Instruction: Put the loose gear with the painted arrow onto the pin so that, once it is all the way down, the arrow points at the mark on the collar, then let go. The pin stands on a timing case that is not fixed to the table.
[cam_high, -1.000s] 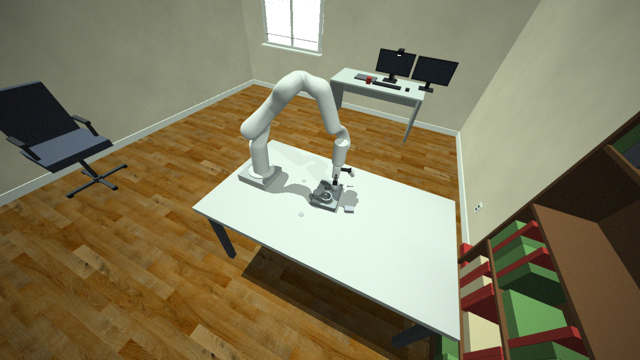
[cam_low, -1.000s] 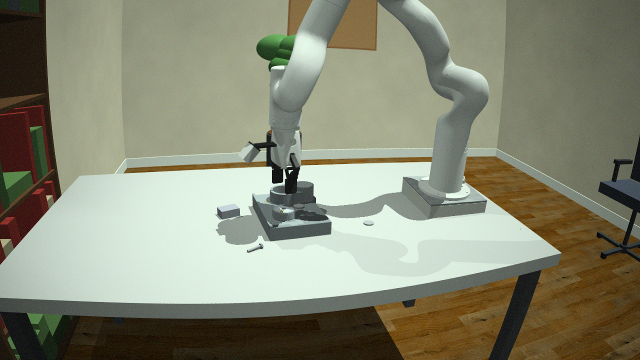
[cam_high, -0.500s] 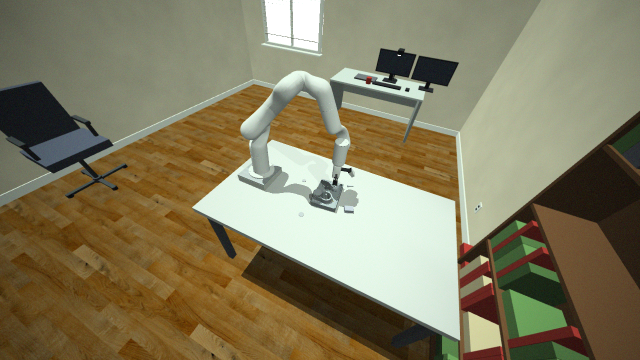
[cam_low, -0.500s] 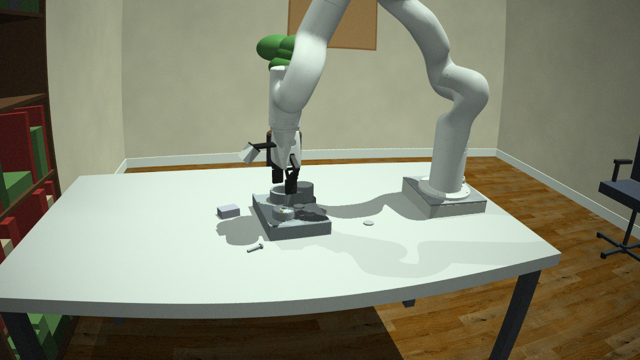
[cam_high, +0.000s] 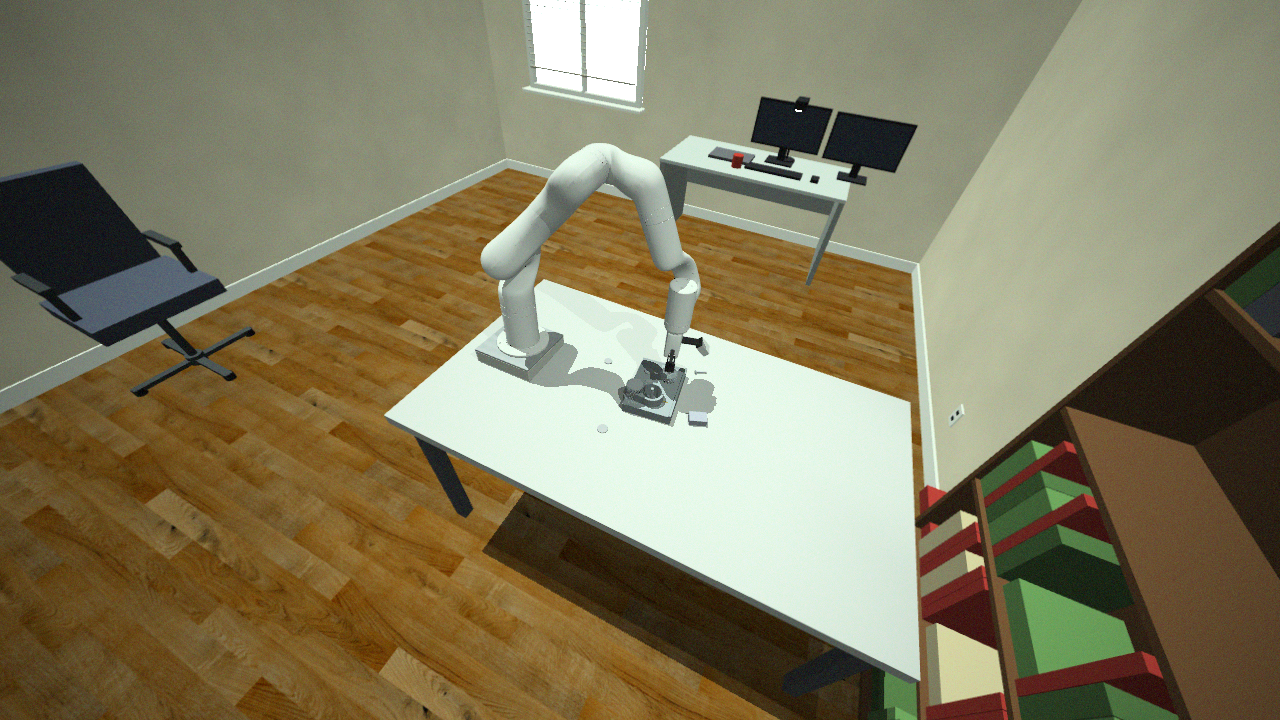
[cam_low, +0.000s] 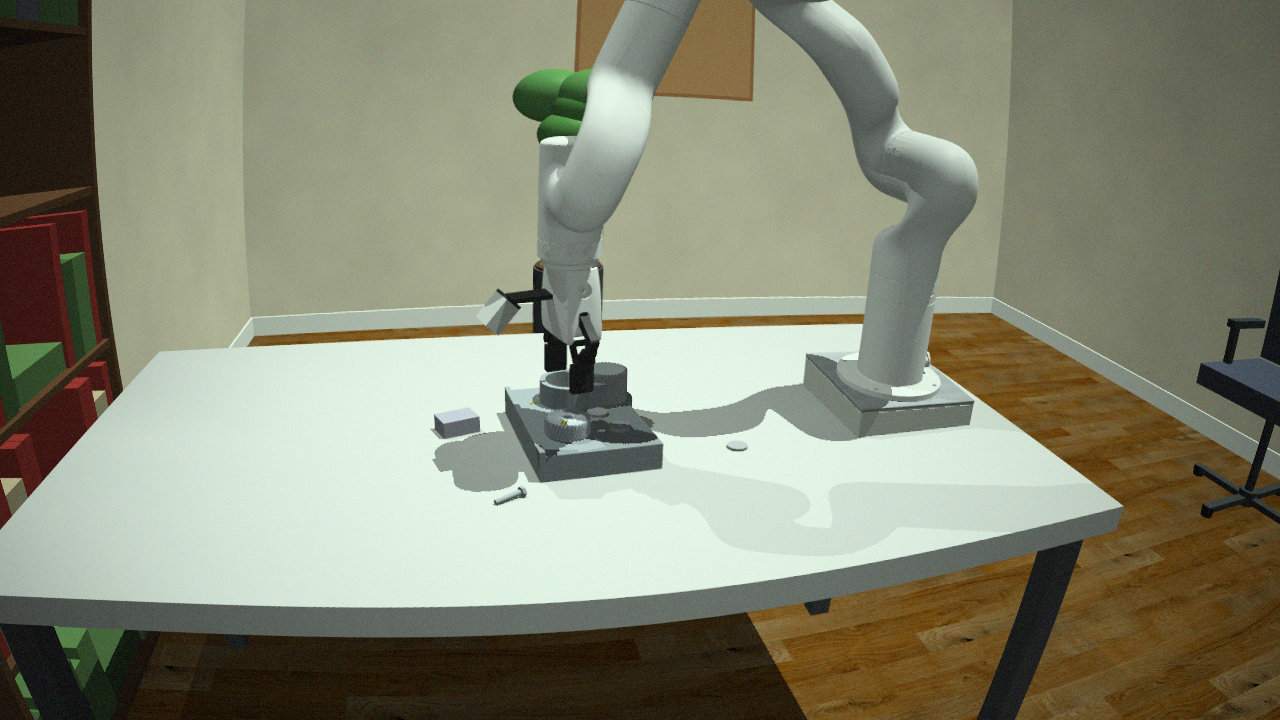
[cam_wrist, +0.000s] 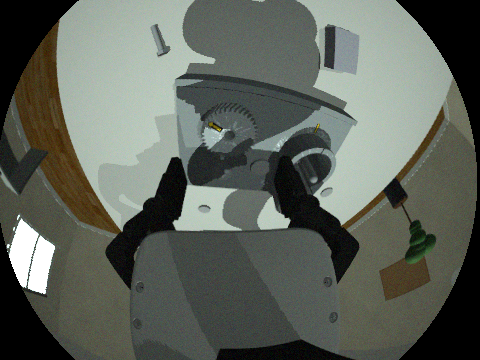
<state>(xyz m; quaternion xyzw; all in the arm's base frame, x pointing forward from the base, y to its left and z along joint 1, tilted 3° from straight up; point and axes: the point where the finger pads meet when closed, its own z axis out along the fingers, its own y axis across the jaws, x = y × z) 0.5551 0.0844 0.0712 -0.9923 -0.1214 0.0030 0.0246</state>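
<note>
My gripper is now 7 cm above the toothed gear. Also, from my hand: grey block 15 cm ahead, 11 cm to the right, 11 cm below; screw 9 cm ahead, 11 cm to the left, 12 cm below.
</note>
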